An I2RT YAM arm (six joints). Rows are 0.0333 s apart.
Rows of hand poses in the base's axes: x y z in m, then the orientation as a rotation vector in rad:
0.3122, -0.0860, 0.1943, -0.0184, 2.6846, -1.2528
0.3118, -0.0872, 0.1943, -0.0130, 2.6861, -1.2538
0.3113, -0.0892, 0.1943, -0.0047, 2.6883, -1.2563
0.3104, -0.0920, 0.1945, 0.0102, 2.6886, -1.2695
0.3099, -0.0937, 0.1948, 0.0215, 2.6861, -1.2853
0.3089, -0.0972, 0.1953, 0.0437, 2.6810, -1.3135
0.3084, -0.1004, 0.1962, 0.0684, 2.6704, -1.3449
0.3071, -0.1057, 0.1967, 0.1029, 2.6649, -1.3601
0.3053, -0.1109, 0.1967, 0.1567, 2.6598, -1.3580
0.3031, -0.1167, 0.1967, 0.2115, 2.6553, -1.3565
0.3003, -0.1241, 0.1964, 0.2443, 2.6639, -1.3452
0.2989, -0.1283, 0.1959, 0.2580, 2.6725, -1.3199
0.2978, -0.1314, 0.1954, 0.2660, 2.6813, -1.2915
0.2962, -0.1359, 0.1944, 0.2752, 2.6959, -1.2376
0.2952, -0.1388, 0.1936, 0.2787, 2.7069, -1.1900
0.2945, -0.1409, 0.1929, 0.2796, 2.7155, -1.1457
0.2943, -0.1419, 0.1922, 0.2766, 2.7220, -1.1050
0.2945, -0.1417, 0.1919, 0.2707, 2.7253, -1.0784
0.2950, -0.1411, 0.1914, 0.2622, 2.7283, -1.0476
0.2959, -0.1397, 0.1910, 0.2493, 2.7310, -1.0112
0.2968, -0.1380, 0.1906, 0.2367, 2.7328, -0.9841
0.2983, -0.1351, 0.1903, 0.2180, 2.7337, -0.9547
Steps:
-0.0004, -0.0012, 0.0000, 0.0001, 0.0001, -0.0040
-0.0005, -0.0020, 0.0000, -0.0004, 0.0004, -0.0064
-0.0009, -0.0028, 0.0002, -0.0070, 0.0008, -0.0121
-0.0005, -0.0017, 0.0003, -0.0096, 0.0006, -0.0096
-0.0010, -0.0035, 0.0005, -0.0171, 0.0003, -0.0181
-0.0005, -0.0032, 0.0009, -0.0205, -0.0033, -0.0185
-0.0013, -0.0053, 0.0005, -0.0089, -0.0078, -0.0226
-0.0018, -0.0052, 0.0000, 0.0023, -0.0192, -0.0305
-0.0022, -0.0058, 0.0000, 0.0022, -0.0179, -0.0319
-0.0028, -0.0074, -0.0003, 0.0113, -0.0057, -0.0205
-0.0014, -0.0042, -0.0005, 0.0180, -0.0071, -0.0053
-0.0011, -0.0031, -0.0005, 0.0196, -0.0068, -0.0012
-0.0016, -0.0045, -0.0010, 0.0362, -0.0126, 0.0018
-0.0010, -0.0029, -0.0008, 0.0313, -0.0111, 0.0047
-0.0007, -0.0021, -0.0007, 0.0286, -0.0107, 0.0061
-0.0002, -0.0010, -0.0007, 0.0257, -0.0098, 0.0083
0.0002, 0.0002, -0.0003, 0.0163, -0.0063, 0.0082
0.0005, 0.0006, -0.0005, 0.0186, -0.0075, 0.0107
0.0009, 0.0014, -0.0004, 0.0217, -0.0088, 0.0146
0.0009, 0.0017, -0.0004, 0.0160, -0.0059, 0.0129
0.0015, 0.0029, -0.0003, 0.0167, -0.0063, 0.0175

